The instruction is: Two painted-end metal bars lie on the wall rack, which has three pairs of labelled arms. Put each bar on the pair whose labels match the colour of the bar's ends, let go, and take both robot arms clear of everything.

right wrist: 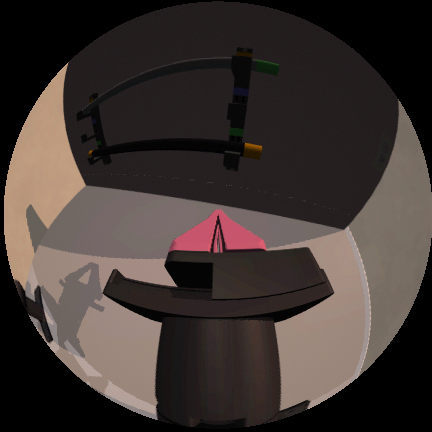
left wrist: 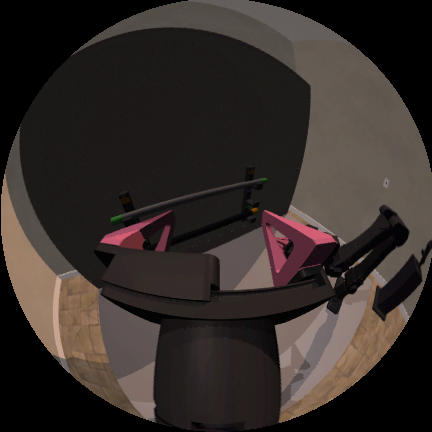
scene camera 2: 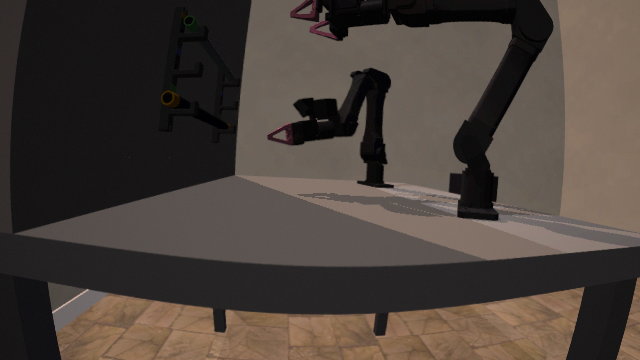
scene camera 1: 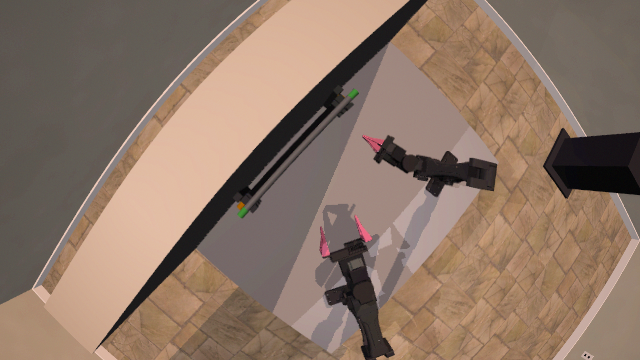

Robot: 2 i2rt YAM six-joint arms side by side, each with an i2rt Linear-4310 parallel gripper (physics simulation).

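Where they show: left gripper, fingertip midpoint: (left wrist: 217,214) (scene camera 2: 300,22) (scene camera 1: 338,221); right gripper, fingertip midpoint: (right wrist: 217,214) (scene camera 2: 267,137) (scene camera 1: 362,135); left arm's base at its link origin: (scene camera 2: 474,211); right arm's base at its link origin: (left wrist: 337,293) (scene camera 2: 374,185).
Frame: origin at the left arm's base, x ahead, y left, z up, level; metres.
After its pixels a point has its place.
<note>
On the wall rack (scene camera 2: 164,120) (right wrist: 241,80), each post carries orange, blue and green labels from top to bottom, above its three arms. The green-ended grey bar (scene camera 1: 299,151) @[x 0.599, y 0.039, z 0.330 m] (scene camera 2: 215,55) @[x 0.562, y 0.094, z 0.314 m] (left wrist: 190,199) @[x 0.571, y 0.073, z 0.320 m] (right wrist: 185,64) @[x 0.653, y -0.069, z 0.318 m] lies across the top, orange-labelled pair. The orange-ended black bar (scene camera 2: 212,119) @[x 0.611, y 0.031, z 0.169 m] (left wrist: 210,229) @[x 0.613, y 0.028, z 0.174 m] (right wrist: 170,145) @[x 0.644, y -0.028, z 0.172 m] lies across the bottom, green-labelled pair. The middle, blue-labelled pair holds no bar. My left gripper (scene camera 1: 339,222) @[x 0.391, y 0.001, z 0.402 m] (scene camera 2: 301,23) @[x 0.391, y 0.001, z 0.402 m] (left wrist: 217,214) @[x 0.391, y 0.001, z 0.402 m] is open and empty, away from the rack. My right gripper (scene camera 1: 364,136) @[x 0.592, y -0.196, z 0.141 m] (scene camera 2: 269,135) @[x 0.592, y -0.196, z 0.141 m] (right wrist: 217,214) @[x 0.592, y -0.196, z 0.141 m] is shut and empty, lower than the bars and apart from the rack.
The grey table (scene camera 1: 390,100) @[x 0.703, y -0.395, z 0.000 m] (scene camera 2: 150,225) @[x 0.322, y 0.417, z 0.000 m] carries both arm bases. The dark wall panel (left wrist: 165,110) @[x 0.610, y 0.125, z 0.548 m] (right wrist: 310,125) @[x 0.814, y -0.231, z 0.248 m] stands behind the rack. A black block-like object (scene camera 1: 595,165) (left wrist: 400,287) is beyond the table, past the right arm's base.
</note>
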